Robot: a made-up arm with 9 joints. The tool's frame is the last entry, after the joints. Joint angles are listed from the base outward.
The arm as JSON. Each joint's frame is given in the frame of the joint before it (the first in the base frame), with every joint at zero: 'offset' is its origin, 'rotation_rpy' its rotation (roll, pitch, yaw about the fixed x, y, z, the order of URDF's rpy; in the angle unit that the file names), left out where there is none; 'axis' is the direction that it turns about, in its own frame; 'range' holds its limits. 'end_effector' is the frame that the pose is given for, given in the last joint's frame.
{
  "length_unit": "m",
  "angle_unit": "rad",
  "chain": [
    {
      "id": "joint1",
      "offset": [
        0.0,
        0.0,
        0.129
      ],
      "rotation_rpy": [
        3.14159,
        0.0,
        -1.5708
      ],
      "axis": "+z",
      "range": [
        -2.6,
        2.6
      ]
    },
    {
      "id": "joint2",
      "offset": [
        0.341,
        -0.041,
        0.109
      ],
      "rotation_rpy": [
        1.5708,
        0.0,
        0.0
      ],
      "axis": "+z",
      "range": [
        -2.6,
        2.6
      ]
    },
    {
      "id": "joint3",
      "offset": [
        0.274,
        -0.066,
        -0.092
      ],
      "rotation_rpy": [
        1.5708,
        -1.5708,
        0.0
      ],
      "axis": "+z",
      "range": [
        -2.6,
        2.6
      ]
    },
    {
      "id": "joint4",
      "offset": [
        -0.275,
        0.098,
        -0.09
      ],
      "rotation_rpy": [
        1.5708,
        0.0,
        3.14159
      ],
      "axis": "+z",
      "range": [
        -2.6,
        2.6
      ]
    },
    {
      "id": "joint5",
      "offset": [
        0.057,
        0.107,
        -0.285
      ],
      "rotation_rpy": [
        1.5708,
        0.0,
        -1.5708
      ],
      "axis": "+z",
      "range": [
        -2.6,
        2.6
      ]
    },
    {
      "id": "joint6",
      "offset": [
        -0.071,
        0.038,
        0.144
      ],
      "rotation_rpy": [
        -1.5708,
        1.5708,
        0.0
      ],
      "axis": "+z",
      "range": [
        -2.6,
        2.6
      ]
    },
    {
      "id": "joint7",
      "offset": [
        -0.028,
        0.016,
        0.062
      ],
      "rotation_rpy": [
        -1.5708,
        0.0,
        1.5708
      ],
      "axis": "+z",
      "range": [
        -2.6,
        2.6
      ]
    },
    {
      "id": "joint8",
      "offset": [
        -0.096,
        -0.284,
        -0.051
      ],
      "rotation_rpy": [
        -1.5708,
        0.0,
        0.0
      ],
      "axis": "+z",
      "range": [
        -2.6,
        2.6
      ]
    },
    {
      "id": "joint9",
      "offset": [
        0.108,
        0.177,
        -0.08
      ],
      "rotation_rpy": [
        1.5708,
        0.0,
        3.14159
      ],
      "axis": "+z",
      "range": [
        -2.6,
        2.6
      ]
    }
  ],
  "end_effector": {
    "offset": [
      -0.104,
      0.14,
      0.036
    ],
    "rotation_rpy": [
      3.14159,
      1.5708,
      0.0
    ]
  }
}
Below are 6 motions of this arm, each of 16 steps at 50 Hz.
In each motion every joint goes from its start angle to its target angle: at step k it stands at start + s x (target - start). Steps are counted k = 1, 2, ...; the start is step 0. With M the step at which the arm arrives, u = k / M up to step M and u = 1 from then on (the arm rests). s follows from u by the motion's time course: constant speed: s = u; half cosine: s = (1 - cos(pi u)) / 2; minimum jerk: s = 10 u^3 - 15 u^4 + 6 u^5.
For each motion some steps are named. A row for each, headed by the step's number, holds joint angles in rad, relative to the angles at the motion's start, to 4 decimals.
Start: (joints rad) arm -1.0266 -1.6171 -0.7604 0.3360 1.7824 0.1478 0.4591 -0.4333 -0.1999
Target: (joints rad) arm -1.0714 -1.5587 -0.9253 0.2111 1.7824 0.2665 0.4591 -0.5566 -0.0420
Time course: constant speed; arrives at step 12
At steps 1, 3, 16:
1: -0.0037 0.0049 -0.0137 -0.0104 0.0000 0.0099 0.0000 -0.0103 0.0132
3: -0.0112 0.0146 -0.0412 -0.0312 0.0000 0.0297 0.0000 -0.0308 0.0395
16: -0.0448 0.0584 -0.1649 -0.1249 0.0000 0.1187 0.0000 -0.1233 0.1579

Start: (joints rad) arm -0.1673 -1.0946 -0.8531 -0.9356 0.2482 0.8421 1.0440 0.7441 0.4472
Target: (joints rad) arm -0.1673 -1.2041 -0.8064 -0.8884 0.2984 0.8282 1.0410 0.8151 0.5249
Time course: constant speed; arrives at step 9
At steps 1, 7, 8, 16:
1: 0.0000 -0.0122 0.0052 0.0052 0.0056 -0.0015 -0.0003 0.0079 0.0086
7: 0.0000 -0.0852 0.0363 0.0367 0.0390 -0.0108 -0.0023 0.0552 0.0604
8: 0.0000 -0.0973 0.0415 0.0420 0.0446 -0.0124 -0.0027 0.0631 0.0691
16: 0.0000 -0.1095 0.0467 0.0472 0.0502 -0.0139 -0.0030 0.0710 0.0777

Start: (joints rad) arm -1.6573 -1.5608 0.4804 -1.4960 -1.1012 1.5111 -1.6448 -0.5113 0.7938
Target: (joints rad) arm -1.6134 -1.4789 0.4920 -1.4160 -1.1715 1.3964 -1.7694 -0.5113 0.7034
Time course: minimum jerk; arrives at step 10
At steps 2, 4, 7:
2: 0.0025 0.0047 0.0007 0.0046 -0.0041 -0.0066 -0.0072 0.0000 -0.0052
4: 0.0139 0.0260 0.0037 0.0254 -0.0223 -0.0364 -0.0396 0.0000 -0.0287
7: 0.0367 0.0685 0.0097 0.0670 -0.0588 -0.0960 -0.1043 0.0000 -0.0757

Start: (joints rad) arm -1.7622 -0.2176 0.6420 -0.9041 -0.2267 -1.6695 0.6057 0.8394 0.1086
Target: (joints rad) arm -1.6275 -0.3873 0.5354 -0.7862 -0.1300 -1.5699 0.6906 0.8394 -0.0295
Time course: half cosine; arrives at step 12
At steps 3, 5, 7, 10, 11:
3: 0.0197 -0.0249 -0.0156 0.0173 0.0142 0.0146 0.0124 0.0000 -0.0202
5: 0.0499 -0.0629 -0.0395 0.0437 0.0358 0.0369 0.0315 0.0000 -0.0512
7: 0.0848 -0.1068 -0.0671 0.0742 0.0609 0.0627 0.0534 0.0000 -0.0869
10: 0.1257 -0.1583 -0.0995 0.1100 0.0902 0.0929 0.0792 0.0000 -0.1288
11: 0.1324 -0.1668 -0.1048 0.1159 0.0951 0.0979 0.0835 0.0000 -0.1357

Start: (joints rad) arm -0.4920 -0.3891 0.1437 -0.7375 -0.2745 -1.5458 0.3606 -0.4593 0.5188
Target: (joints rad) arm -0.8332 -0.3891 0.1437 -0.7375 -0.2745 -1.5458 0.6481 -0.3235 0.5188
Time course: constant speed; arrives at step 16
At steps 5, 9, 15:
5: -0.1066 0.0000 0.0000 0.0000 0.0000 0.0000 0.0898 0.0424 0.0000
9: -0.1919 0.0000 0.0000 0.0000 0.0000 0.0000 0.1617 0.0764 0.0000
15: -0.3199 0.0000 0.0000 0.0000 0.0000 0.0000 0.2695 0.1273 0.0000

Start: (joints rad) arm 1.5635 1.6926 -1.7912 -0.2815 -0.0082 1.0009 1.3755 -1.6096 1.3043
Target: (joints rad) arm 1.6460 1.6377 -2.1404 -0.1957 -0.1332 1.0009 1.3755 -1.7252 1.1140
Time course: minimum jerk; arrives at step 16
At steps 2, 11, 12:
2: 0.0013 -0.0009 -0.0056 0.0014 -0.0020 0.0000 0.0000 -0.0019 -0.0031
11: 0.0676 -0.0450 -0.2863 0.0704 -0.1025 0.0000 0.0000 -0.0948 -0.1560
12: 0.0740 -0.0492 -0.3131 0.0769 -0.1121 0.0000 0.0000 -0.1036 -0.1706

